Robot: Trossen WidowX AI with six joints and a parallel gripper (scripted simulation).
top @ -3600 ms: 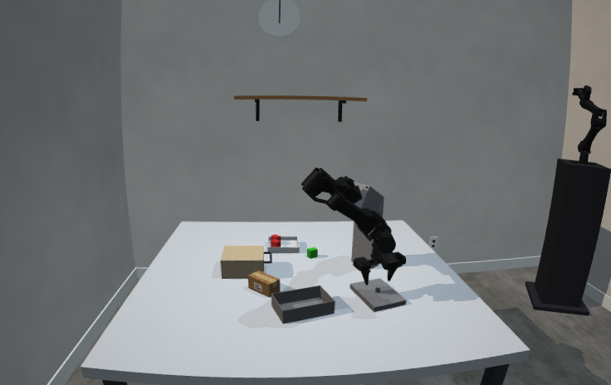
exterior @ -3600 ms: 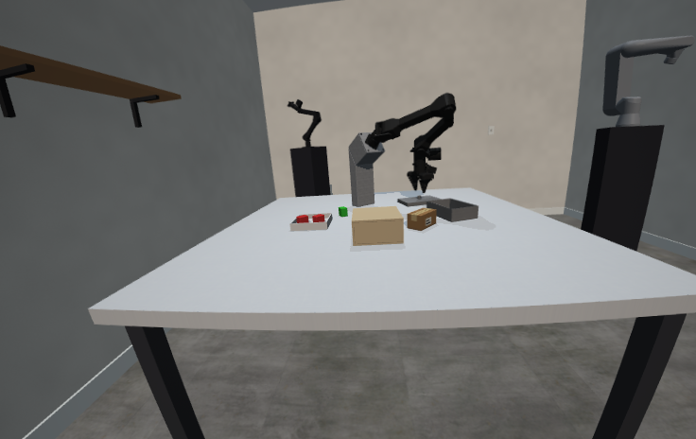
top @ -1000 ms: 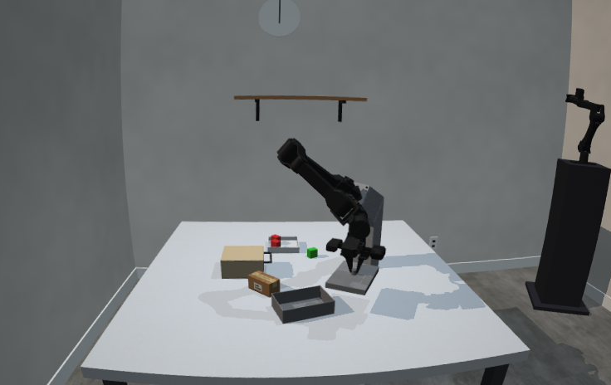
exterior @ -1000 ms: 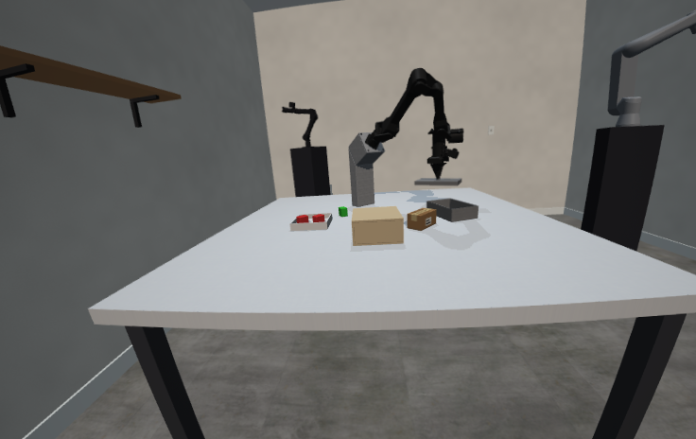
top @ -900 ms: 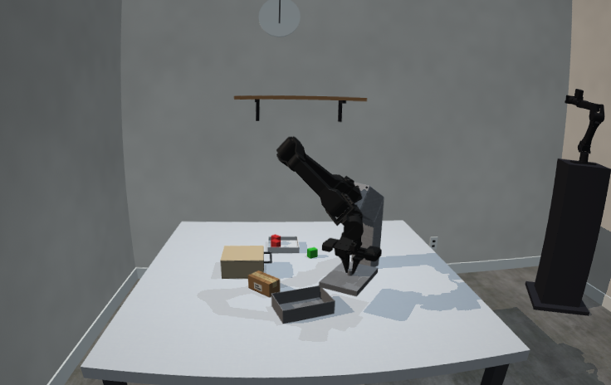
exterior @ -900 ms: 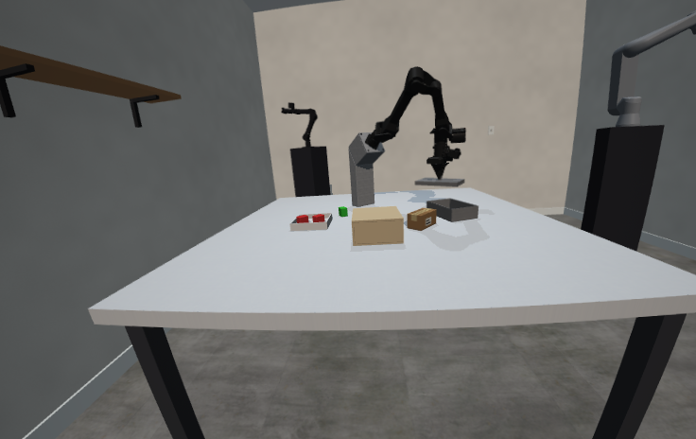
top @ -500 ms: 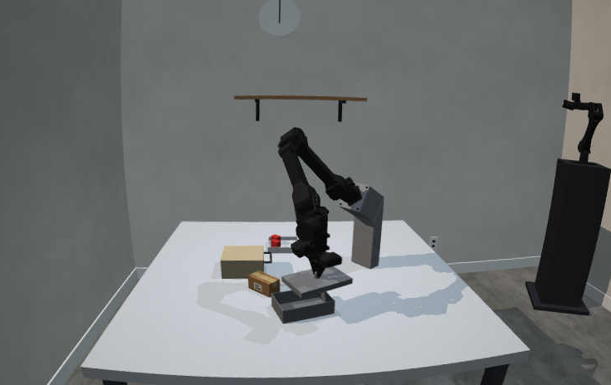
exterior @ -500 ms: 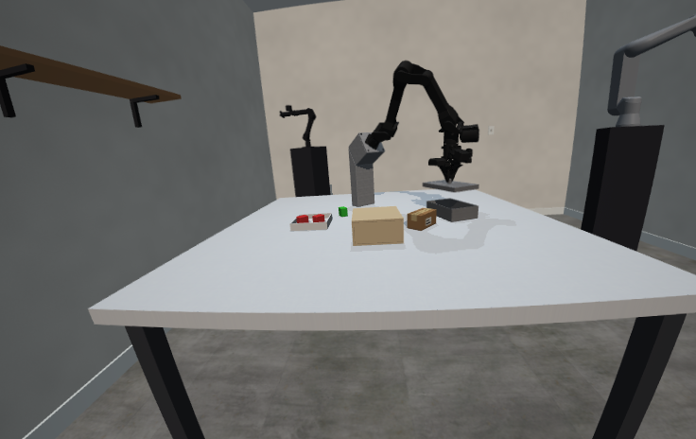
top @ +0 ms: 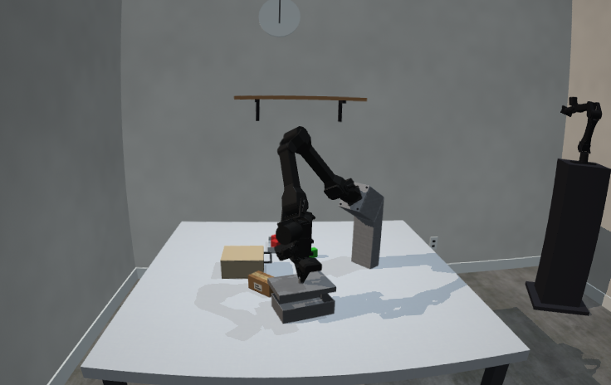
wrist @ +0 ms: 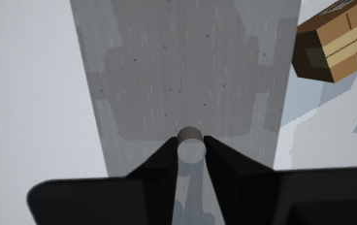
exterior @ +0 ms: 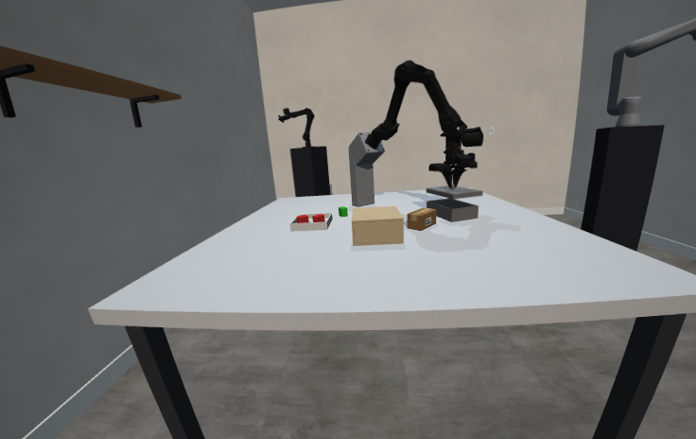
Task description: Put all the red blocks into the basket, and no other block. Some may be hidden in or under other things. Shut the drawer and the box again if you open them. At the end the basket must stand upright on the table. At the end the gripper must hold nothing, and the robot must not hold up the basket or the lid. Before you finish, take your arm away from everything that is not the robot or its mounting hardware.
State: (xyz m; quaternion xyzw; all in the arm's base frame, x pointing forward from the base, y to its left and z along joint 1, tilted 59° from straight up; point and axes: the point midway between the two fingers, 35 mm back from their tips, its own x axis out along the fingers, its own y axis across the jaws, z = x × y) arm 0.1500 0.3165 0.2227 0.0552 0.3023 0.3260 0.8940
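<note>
Now: hand 18 cm short of the cardboard box, 8 cm to the left of it and 11 cm above it. Also, from my hand: knobbed lid: 4 cm below; dark grey box: 14 cm below; shallow basket: 30 cm ahead, 49 cm to the right, 14 cm below.
</note>
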